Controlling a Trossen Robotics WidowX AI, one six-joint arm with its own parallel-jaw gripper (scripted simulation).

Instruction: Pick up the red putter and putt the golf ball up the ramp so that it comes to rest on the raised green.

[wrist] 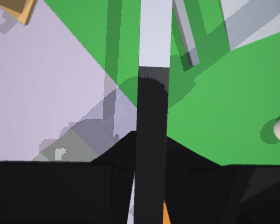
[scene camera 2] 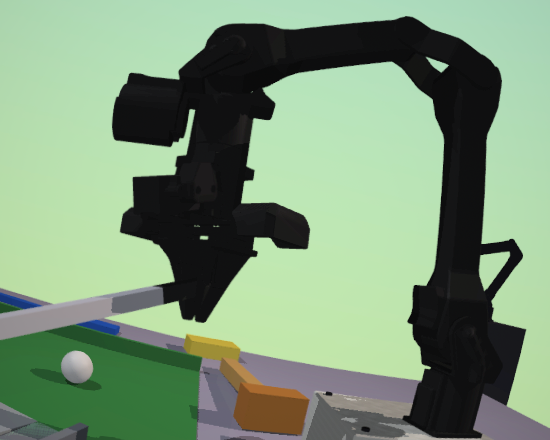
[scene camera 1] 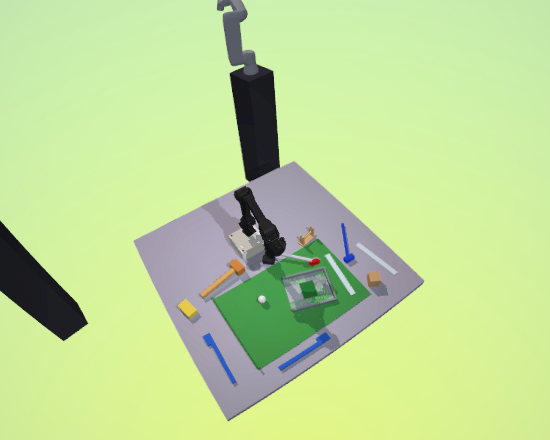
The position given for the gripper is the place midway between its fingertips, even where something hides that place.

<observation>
The gripper (scene camera 2: 193,321) holds a red putter. Also in view: a yellow block (scene camera 2: 208,348) and a white golf ball (scene camera 2: 76,366).
The gripper also shows in the wrist view (wrist: 144,137). The wrist view misses the yellow block: it is out of frame.
</observation>
